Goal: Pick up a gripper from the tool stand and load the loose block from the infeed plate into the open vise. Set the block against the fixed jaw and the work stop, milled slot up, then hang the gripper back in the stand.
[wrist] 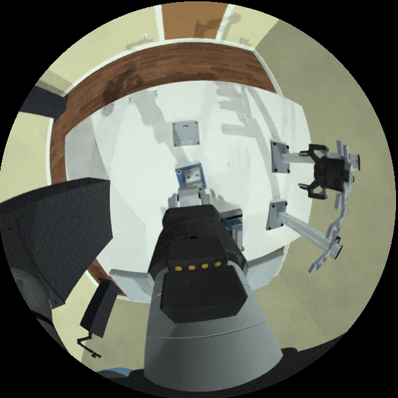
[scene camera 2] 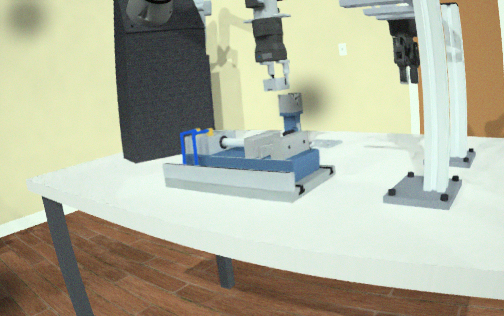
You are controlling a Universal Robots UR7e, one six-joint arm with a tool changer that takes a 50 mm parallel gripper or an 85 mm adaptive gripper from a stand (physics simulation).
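Seen in the pictures: hand at its tool point: (scene camera 2: 265, 13); arm's base at its link origin: (scene camera 2: 148, 10).
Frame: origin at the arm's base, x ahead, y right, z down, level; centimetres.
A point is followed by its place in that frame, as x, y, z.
My gripper (scene camera 2: 278, 75) (wrist: 191, 198) is the parallel one, shut on a small grey block (scene camera 2: 274, 86) {41.7, -1.0, 28.8}, with its fingers on either side of it. It hangs in the air a little above and to the left of the grey-topped blue post (scene camera 2: 291, 105) {44.3, -4.0, 33.7} (wrist: 191, 175) in the scene view. The block's milled slot cannot be made out. The vise (scene camera 2: 305, 162) {57.5, 17.9, 42.4} has a blue body and grey jaws and stands lower, in front; in the wrist view, the vise (wrist: 234, 226) is partly hidden by my gripper's body. The infeed plate (scene camera 2: 327, 143) {46.1, -21.6, 46.2} (wrist: 186, 135) has no block on it.
The adaptive gripper (scene camera 2: 405, 50) (wrist: 327, 175) hangs in the tool stand (scene camera 2: 436, 115) {82.9, 18.9, 33.3} (wrist: 307, 231) at the right. A tall dark panel (scene camera 2: 162, 90) {4.6, 0.0, 26.9} (wrist: 60, 235) stands at the left. Blue handles with yellow fittings (scene camera 2: 189, 145) stand at the vise's left end.
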